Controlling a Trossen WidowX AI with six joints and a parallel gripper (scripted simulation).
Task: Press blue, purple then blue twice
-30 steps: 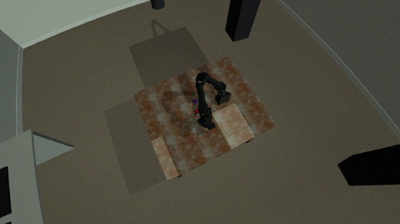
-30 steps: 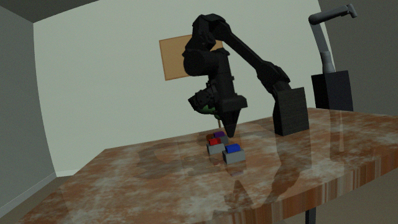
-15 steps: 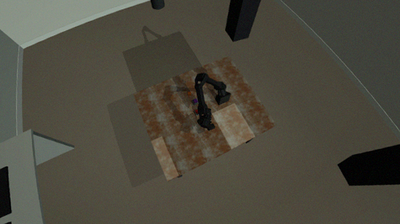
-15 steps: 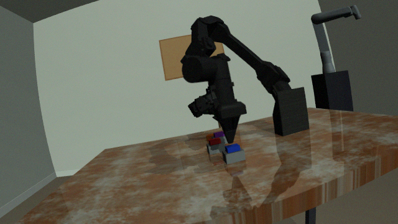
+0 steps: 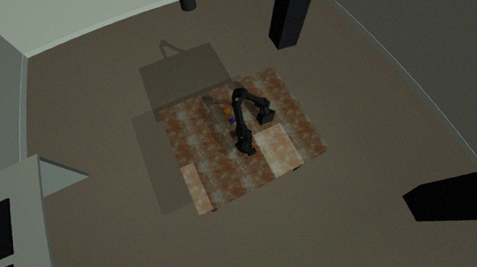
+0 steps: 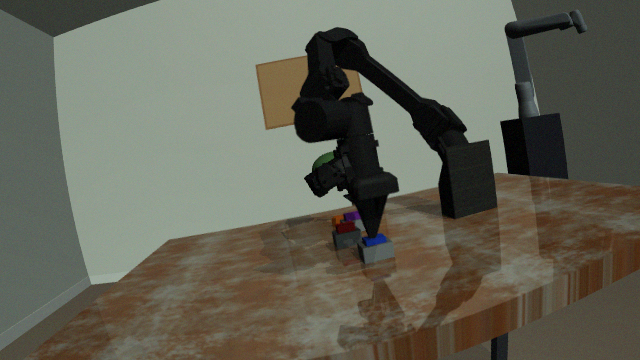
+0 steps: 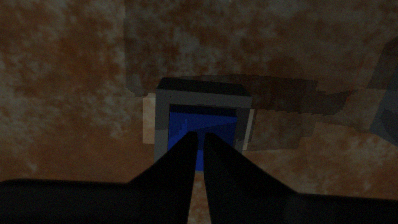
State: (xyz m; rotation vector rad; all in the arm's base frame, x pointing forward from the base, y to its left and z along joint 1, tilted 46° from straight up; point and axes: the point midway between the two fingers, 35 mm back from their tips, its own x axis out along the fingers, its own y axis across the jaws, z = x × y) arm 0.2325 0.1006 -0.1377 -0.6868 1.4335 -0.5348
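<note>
Now: the blue button 1 cm below my gripper tip. The rest, counted from my gripper tip: red button: 14 cm to the right, 3 cm ahead; purple button: 24 cm to the right, 1 cm ahead.
</note>
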